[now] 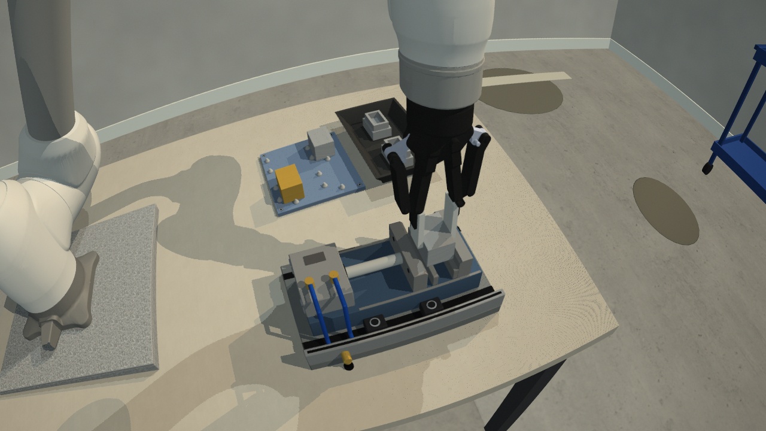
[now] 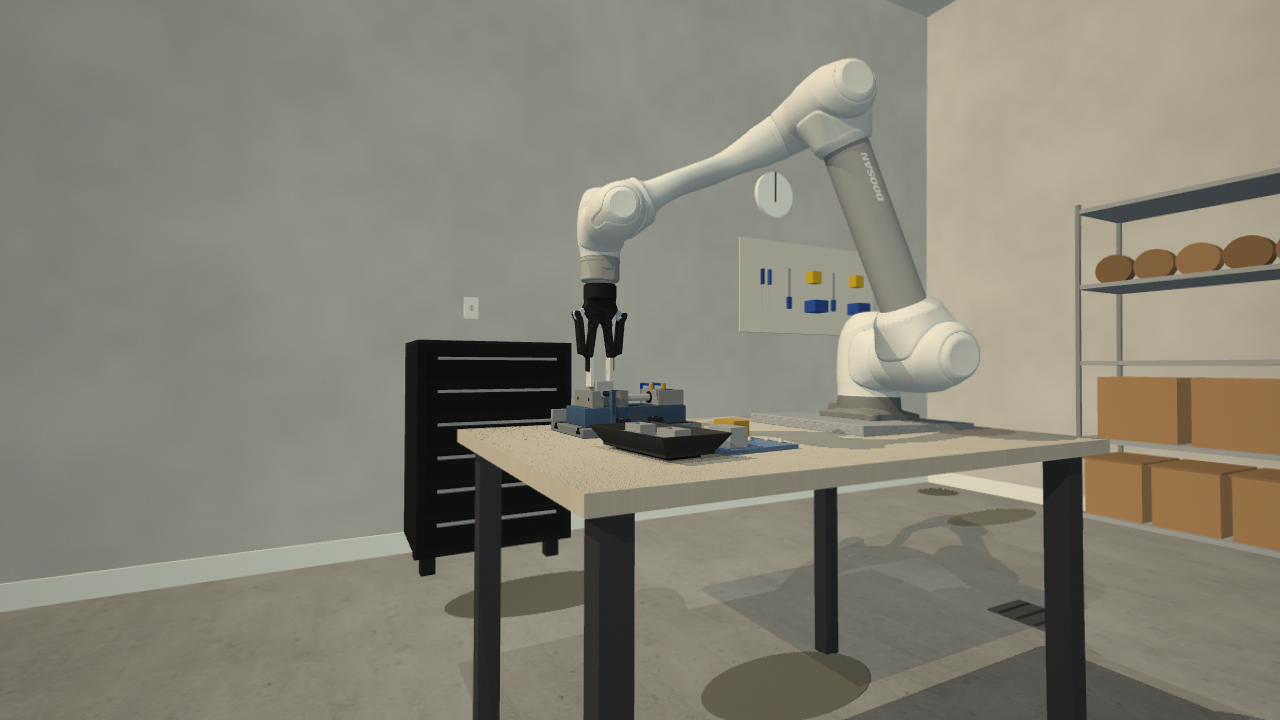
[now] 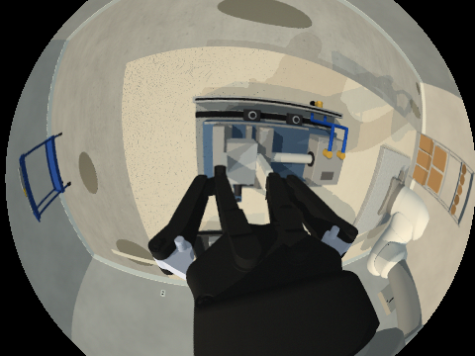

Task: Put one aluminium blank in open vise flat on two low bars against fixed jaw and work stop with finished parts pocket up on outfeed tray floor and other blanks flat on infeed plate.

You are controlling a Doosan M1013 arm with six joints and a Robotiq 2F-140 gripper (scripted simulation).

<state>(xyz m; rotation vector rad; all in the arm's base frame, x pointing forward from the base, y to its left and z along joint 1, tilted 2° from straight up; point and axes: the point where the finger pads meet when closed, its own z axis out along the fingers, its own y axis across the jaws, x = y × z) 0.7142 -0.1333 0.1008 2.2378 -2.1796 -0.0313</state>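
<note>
Right now my hand is 40 mm above the aluminium blank. Round my hand: fixed jaw (60 mm below, 30 mm ahead); then work stop (50 mm to the left, 50 mm below); then moving jaw (60 mm below, 40 mm behind).
</note>
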